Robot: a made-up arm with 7 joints. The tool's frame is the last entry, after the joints.
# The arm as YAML. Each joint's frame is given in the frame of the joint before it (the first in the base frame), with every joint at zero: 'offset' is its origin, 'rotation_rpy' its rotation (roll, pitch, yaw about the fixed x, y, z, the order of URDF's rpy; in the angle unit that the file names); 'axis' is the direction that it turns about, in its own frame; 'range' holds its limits. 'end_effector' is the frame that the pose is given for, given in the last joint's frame.
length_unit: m
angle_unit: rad
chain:
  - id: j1
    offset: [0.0, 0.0, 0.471]
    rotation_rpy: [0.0, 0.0, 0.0]
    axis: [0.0, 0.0, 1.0]
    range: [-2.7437, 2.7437]
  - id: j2
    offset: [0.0, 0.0, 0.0]
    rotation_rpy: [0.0, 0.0, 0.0]
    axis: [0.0, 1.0, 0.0]
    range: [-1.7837, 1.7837]
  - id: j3
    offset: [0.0, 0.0, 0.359]
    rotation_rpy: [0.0, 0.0, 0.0]
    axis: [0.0, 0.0, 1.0]
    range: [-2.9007, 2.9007]
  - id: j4
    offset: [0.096, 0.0, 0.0]
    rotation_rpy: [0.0, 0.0, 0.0]
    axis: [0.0, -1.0, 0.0]
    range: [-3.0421, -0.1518]
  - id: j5
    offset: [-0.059, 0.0, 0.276]
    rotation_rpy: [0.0, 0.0, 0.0]
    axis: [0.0, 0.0, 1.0]
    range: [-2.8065, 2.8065]
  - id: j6
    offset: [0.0, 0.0, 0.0]
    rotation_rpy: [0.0, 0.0, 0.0]
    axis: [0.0, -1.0, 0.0]
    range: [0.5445, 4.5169]
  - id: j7
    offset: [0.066, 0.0, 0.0]
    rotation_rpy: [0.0, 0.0, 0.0]
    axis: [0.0, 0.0, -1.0]
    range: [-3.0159, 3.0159]
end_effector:
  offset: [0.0, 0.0, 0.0]
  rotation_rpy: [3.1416, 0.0, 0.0]
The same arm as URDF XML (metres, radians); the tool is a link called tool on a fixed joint. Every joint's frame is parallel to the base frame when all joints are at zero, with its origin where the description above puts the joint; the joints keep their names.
<robot name="arm">
  <link name="base_link"/>
  <link name="link1"/>
  <link name="link2"/>
  <link name="link3"/>
  <link name="link4"/>
  <link name="link5"/>
  <link name="link6"/>
  <link name="link7"/>
  <link name="tool"/>
  <joint name="j1" type="revolute">
    <parent link="base_link"/>
    <child link="link1"/>
    <origin xyz="0 0 0.471" rpy="0 0 0"/>
    <axis xyz="0 0 1"/>
    <limit lower="-2.7437" upper="2.7437"/>
  </joint>
  <joint name="j2" type="revolute">
    <parent link="link1"/>
    <child link="link2"/>
    <origin xyz="0 0 0" rpy="0 0 0"/>
    <axis xyz="0 1 0"/>
    <limit lower="-1.7837" upper="1.7837"/>
  </joint>
  <joint name="j3" type="revolute">
    <parent link="link2"/>
    <child link="link3"/>
    <origin xyz="0 0 0.359" rpy="0 0 0"/>
    <axis xyz="0 0 1"/>
    <limit lower="-2.9007" upper="2.9007"/>
  </joint>
  <joint name="j4" type="revolute">
    <parent link="link3"/>
    <child link="link4"/>
    <origin xyz="0.096 0 0" rpy="0 0 0"/>
    <axis xyz="0 -1 0"/>
    <limit lower="-3.0421" upper="-0.1518"/>
  </joint>
  <joint name="j5" type="revolute">
    <parent link="link4"/>
    <child link="link5"/>
    <origin xyz="-0.059 0 0.276" rpy="0 0 0"/>
    <axis xyz="0 0 1"/>
    <limit lower="-2.8065" upper="2.8065"/>
  </joint>
  <joint name="j6" type="revolute">
    <parent link="link5"/>
    <child link="link6"/>
    <origin xyz="0 0 0" rpy="0 0 0"/>
    <axis xyz="0 -1 0"/>
    <limit lower="0.5445" upper="4.5169"/>
  </joint>
  <joint name="j7" type="revolute">
    <parent link="link6"/>
    <child link="link7"/>
    <origin xyz="0.066 0 0" rpy="0 0 0"/>
    <axis xyz="0 0 -1"/>
    <limit lower="-3.0159" upper="3.0159"/>
  </joint>
  <joint name="tool_fixed" type="fixed">
    <parent link="link7"/>
    <child link="tool"/>
    <origin xyz="0 0 0" rpy="-3.1416 0 0"/>
  </joint>
</robot>

